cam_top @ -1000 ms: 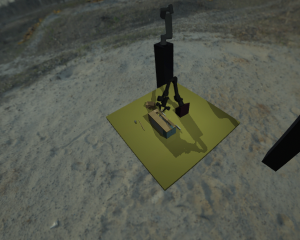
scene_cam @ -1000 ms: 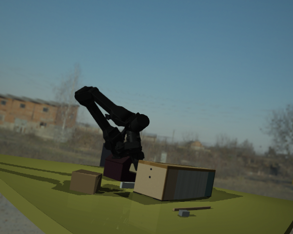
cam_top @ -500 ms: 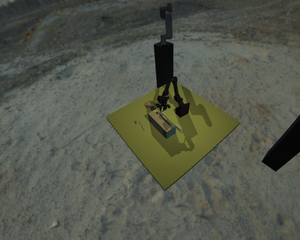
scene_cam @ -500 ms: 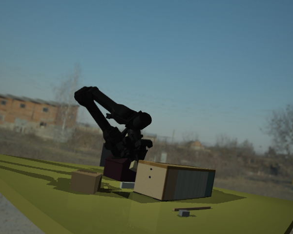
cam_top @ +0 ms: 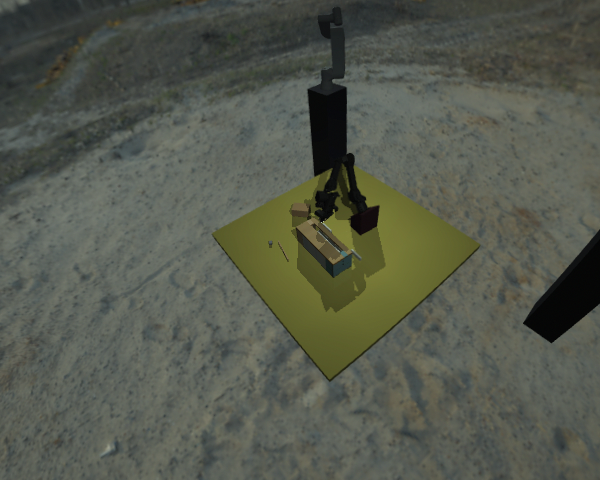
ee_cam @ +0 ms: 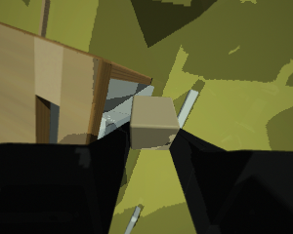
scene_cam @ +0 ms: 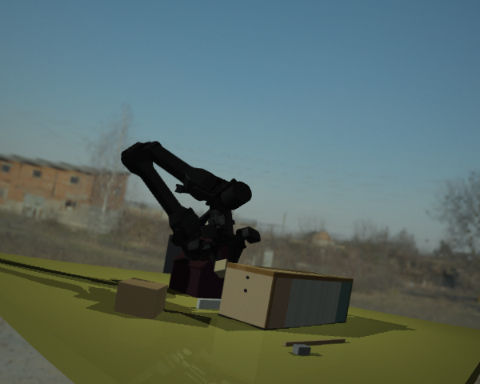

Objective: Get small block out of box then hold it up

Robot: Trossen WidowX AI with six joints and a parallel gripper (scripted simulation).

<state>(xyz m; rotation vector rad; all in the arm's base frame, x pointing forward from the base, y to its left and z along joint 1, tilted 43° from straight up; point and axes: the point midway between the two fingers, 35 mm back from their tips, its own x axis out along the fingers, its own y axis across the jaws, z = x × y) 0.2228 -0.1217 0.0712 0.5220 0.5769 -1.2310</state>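
Now: the tan block 1 cm to the right of my gripper tip and 1 cm above it. From my gripper tip the other things lie so: thin stick (30 cm ahead, 6 cm to the right, 9 cm below); then dark piece (32 cm ahead, 17 cm to the right, 9 cm below); then clear-fronted box (9 cm ahead, 14 cm to the left, 3 cm below).
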